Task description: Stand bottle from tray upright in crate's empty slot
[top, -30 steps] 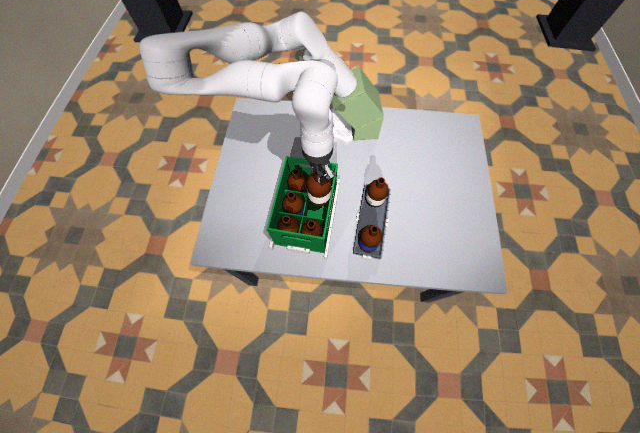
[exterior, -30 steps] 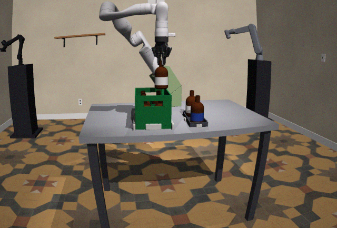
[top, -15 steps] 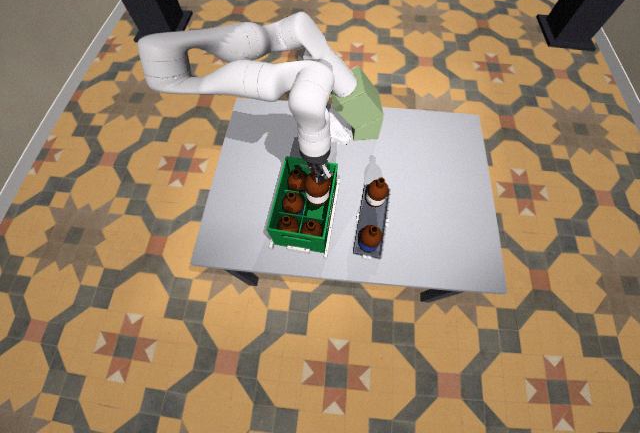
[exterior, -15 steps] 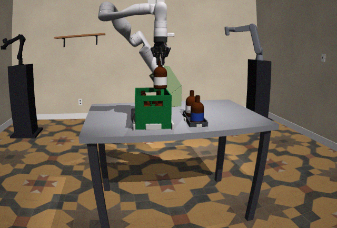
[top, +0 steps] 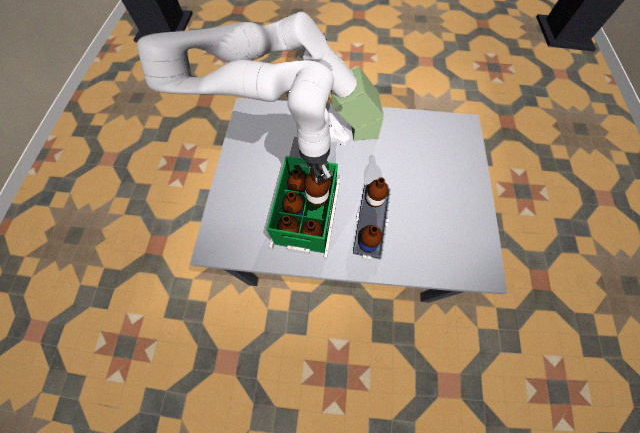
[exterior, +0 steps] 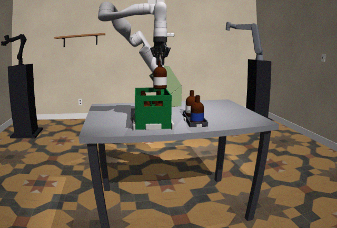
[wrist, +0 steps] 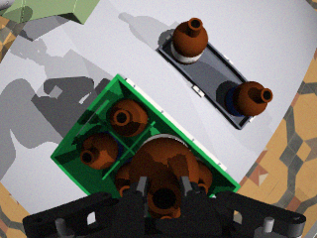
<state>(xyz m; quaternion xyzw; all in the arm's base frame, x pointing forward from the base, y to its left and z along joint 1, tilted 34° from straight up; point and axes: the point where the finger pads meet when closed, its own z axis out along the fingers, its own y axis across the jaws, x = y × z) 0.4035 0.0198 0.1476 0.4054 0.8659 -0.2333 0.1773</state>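
My gripper is now 70 mm above the brown bottle. Also, from my hand: tray (330 mm below, 200 mm to the left); white-label bottle (250 mm below, 210 mm to the left, 90 mm behind); crate (260 mm below, 50 mm to the right, 10 mm behind).
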